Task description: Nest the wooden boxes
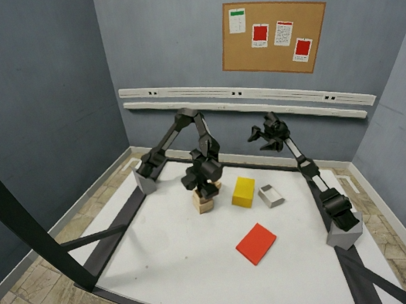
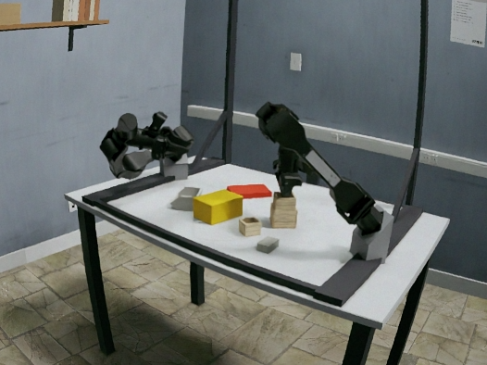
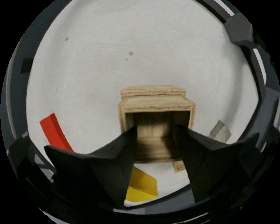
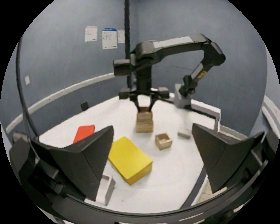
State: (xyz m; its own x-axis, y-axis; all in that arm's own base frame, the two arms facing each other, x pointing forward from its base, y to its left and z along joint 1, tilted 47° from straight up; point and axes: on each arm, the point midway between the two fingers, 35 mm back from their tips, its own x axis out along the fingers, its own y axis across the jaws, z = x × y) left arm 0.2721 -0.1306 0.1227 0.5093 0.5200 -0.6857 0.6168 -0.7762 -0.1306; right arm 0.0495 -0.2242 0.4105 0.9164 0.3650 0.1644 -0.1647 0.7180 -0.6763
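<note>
Now: left hand 13 cm short of the small wooden box, 2 cm to the left of it and 10 cm above it. From my left hand the other things lie so: flat red block 11 cm behind, 26 cm to the right, 11 cm below; grey tray 14 cm ahead, 30 cm to the right, 9 cm below; small grey block 16 cm ahead, 9 cm to the left, 10 cm below.
</note>
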